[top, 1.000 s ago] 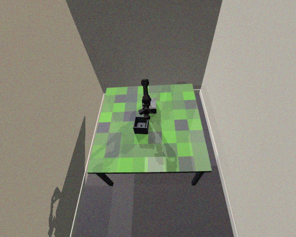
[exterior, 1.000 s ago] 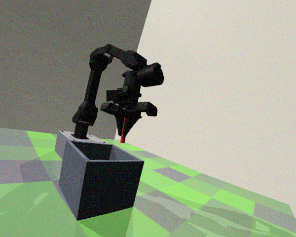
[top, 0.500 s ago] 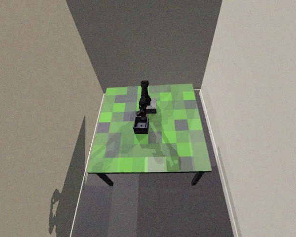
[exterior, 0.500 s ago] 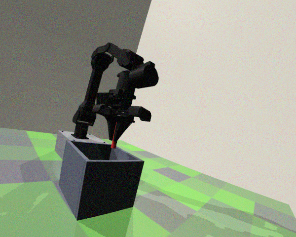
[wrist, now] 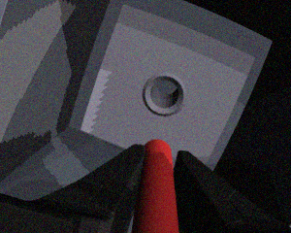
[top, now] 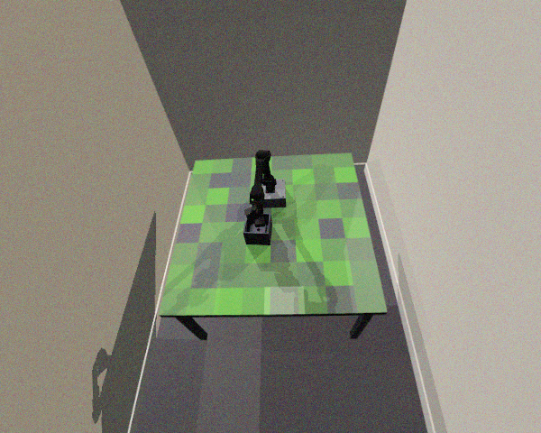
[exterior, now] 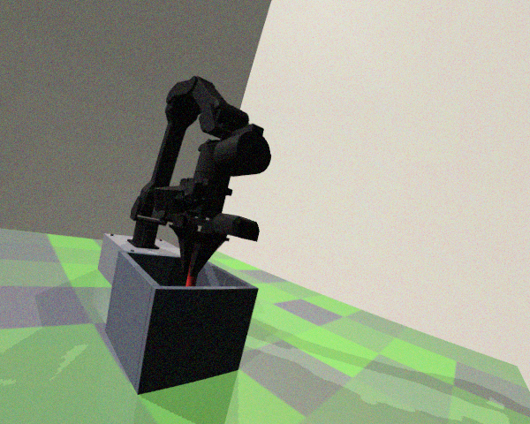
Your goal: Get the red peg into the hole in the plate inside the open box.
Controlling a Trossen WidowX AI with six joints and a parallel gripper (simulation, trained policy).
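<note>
My gripper tip is now 1 cm to the right of the red peg and 2 cm below it. Also, from my gripper tip: grey plate (1 cm to the right, 8 cm below).
</note>
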